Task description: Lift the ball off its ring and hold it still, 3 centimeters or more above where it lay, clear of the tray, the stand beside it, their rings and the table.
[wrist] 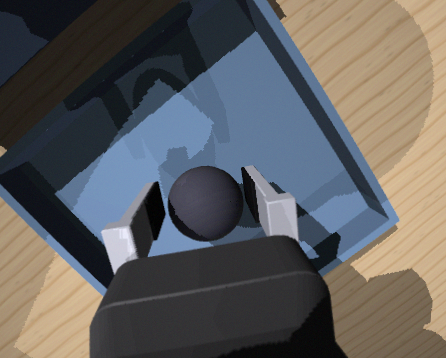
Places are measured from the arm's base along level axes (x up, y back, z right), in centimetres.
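Pixels of known places: gripper, fingertip midpoint: (202, 191).
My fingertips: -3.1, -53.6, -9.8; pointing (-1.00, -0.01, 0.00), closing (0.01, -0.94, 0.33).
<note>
For each thing: its top centre in the pictures, then the offset to it from my fingertips, as dx, dy, dz. "*": a spot on its surface instead. Level surfaces: height alone.
- dark grey ball, top centre: (206, 217) +2.9, +0.1, +0.6
- blue tray, top centre: (205, 201) +0.3, +0.1, +0.6
- dark blue shape, surface spot: (20, 42) * -0.4, +4.7, -12.3
- wooden table, surface height: dx -2.6
A dark grey ball (205, 203) sits in the blue tray (327, 116), toward the near part of the tray in the wrist view. The ring under the ball does not show. My gripper (202, 191) is open, with one finger to the left of the ball and the other to the right. The ball shows between the two black finger pads, with a small gap on each side. The gripper body hides the near wall of the tray in part.
The tray walls rise around the ball and the fingers. A dark blue shape (20, 42), partly in view at the top left corner, lies beyond a shaded strip of the wooden table (395, 45). Shadows fall across the tray floor and the table.
</note>
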